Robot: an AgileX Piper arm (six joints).
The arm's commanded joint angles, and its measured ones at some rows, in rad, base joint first. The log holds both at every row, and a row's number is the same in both.
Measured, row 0: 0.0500, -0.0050, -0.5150, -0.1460, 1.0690, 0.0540
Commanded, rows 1 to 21: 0.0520, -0.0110, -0.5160, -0.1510, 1.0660, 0.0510; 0.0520, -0.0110, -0.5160, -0.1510, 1.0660, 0.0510; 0.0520, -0.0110, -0.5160, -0.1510, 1.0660, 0.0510; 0.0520, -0.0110, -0.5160, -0.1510, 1.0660, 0.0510; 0.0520, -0.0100, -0.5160, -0.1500, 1.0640, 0.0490; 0.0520, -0.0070, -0.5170, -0.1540, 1.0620, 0.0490; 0.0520, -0.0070, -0.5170, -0.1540, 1.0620, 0.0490; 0.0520, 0.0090, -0.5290, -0.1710, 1.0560, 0.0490; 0.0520, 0.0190, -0.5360, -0.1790, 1.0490, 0.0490; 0.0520, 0.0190, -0.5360, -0.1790, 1.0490, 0.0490; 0.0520, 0.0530, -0.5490, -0.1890, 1.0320, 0.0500; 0.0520, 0.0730, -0.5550, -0.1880, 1.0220, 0.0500; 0.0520, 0.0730, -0.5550, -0.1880, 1.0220, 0.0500; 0.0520, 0.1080, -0.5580, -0.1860, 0.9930, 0.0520; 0.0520, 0.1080, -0.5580, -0.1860, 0.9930, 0.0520; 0.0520, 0.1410, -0.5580, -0.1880, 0.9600, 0.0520; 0.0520, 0.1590, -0.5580, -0.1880, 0.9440, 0.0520; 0.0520, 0.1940, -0.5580, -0.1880, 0.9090, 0.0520; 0.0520, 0.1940, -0.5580, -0.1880, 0.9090, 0.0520; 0.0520, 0.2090, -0.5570, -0.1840, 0.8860, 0.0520; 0.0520, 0.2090, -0.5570, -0.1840, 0.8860, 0.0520
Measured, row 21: 0.0500, 0.1720, -0.5520, -0.1760, 0.9540, 0.0540
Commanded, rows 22 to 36: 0.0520, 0.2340, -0.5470, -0.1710, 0.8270, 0.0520; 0.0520, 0.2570, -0.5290, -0.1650, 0.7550, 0.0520; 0.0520, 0.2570, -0.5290, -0.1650, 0.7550, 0.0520; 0.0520, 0.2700, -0.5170, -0.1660, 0.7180, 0.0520; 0.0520, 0.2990, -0.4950, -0.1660, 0.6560, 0.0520; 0.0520, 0.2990, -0.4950, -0.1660, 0.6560, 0.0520; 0.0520, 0.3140, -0.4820, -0.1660, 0.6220, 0.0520; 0.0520, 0.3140, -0.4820, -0.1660, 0.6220, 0.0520; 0.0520, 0.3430, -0.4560, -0.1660, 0.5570, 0.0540; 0.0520, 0.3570, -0.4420, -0.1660, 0.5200, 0.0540; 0.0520, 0.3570, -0.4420, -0.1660, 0.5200, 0.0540; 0.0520, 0.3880, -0.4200, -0.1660, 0.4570, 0.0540; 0.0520, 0.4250, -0.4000, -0.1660, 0.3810, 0.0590; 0.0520, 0.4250, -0.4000, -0.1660, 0.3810, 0.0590; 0.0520, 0.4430, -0.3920, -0.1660, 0.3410, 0.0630
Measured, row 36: 0.0500, 0.4030, -0.4170, -0.1660, 0.4580, 0.0540
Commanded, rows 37 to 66: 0.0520, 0.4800, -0.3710, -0.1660, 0.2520, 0.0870; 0.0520, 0.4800, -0.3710, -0.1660, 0.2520, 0.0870; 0.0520, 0.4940, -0.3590, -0.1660, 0.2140, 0.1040; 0.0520, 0.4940, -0.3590, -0.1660, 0.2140, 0.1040; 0.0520, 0.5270, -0.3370, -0.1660, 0.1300, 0.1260; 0.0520, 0.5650, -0.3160, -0.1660, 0.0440, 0.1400; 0.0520, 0.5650, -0.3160, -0.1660, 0.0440, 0.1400; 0.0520, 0.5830, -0.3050, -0.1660, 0.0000, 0.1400; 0.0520, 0.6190, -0.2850, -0.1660, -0.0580, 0.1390; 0.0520, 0.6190, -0.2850, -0.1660, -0.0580, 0.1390; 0.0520, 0.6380, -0.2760, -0.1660, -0.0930, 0.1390; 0.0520, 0.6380, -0.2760, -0.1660, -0.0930, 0.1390; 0.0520, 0.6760, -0.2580, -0.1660, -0.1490, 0.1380; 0.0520, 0.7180, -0.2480, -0.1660, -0.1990, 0.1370; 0.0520, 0.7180, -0.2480, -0.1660, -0.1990, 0.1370; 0.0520, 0.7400, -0.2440, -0.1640, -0.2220, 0.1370; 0.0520, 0.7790, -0.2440, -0.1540, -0.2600, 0.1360; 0.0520, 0.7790, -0.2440, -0.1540, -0.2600, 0.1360; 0.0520, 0.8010, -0.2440, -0.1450, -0.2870, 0.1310; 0.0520, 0.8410, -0.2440, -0.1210, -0.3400, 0.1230; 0.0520, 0.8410, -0.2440, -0.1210, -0.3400, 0.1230; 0.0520, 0.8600, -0.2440, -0.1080, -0.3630, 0.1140; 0.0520, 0.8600, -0.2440, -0.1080, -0.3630, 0.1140; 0.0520, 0.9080, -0.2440, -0.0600, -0.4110, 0.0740; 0.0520, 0.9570, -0.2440, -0.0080, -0.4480, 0.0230; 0.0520, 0.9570, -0.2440, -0.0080, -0.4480, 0.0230; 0.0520, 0.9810, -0.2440, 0.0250, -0.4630, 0.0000; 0.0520, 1.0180, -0.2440, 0.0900, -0.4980, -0.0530; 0.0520, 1.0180, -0.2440, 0.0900, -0.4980, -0.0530; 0.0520, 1.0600, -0.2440, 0.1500, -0.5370, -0.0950
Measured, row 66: 0.0500, 1.0190, -0.2460, 0.0610, -0.4660, -0.0260
